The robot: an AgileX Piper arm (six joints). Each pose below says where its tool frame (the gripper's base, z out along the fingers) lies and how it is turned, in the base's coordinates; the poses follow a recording.
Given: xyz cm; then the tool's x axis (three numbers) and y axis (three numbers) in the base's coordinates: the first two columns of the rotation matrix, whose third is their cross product.
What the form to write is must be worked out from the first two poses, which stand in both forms.
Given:
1: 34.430, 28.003, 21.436, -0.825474, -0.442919, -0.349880, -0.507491, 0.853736, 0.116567
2: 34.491, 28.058, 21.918, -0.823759, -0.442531, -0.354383, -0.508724, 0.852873, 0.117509
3: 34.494, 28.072, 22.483, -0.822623, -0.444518, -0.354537, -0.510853, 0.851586, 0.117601
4: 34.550, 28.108, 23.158, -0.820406, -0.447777, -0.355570, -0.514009, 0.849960, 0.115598
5: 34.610, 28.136, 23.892, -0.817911, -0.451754, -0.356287, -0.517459, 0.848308, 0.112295
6: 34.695, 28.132, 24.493, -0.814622, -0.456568, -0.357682, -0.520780, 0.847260, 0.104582
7: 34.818, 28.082, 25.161, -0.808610, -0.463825, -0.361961, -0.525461, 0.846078, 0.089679
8: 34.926, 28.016, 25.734, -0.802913, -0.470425, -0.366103, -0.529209, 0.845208, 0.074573
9: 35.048, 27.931, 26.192, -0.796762, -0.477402, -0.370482, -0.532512, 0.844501, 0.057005
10: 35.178, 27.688, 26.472, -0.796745, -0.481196, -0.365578, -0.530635, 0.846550, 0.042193
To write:
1: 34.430, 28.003, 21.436, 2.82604, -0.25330, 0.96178, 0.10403
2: 34.491, 28.058, 21.918, 2.82176, -0.25377, 0.96152, 0.10526
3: 34.494, 28.072, 22.483, 2.82188, -0.25495, 0.96118, 0.10553
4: 34.550, 28.108, 23.158, 2.82072, -0.25683, 0.96074, 0.10500
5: 34.610, 28.136, 23.892, 2.81959, -0.25898, 0.96029, 0.10381
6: 34.695, 28.132, 24.493, 2.81664, -0.26136, 0.95999, 0.10056
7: 34.818, 28.082, 25.161, 2.80900, -0.26499, 0.95962, 0.09439
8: 34.926, 28.016, 25.734, 2.80126, -0.26819, 0.95933, 0.08805
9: 35.048, 27.931, 26.192, 2.79248, -0.27144, 0.95908, 0.08055
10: 35.178, 27.688, 26.472, 2.79346, -0.27175, 0.95964, 0.07246
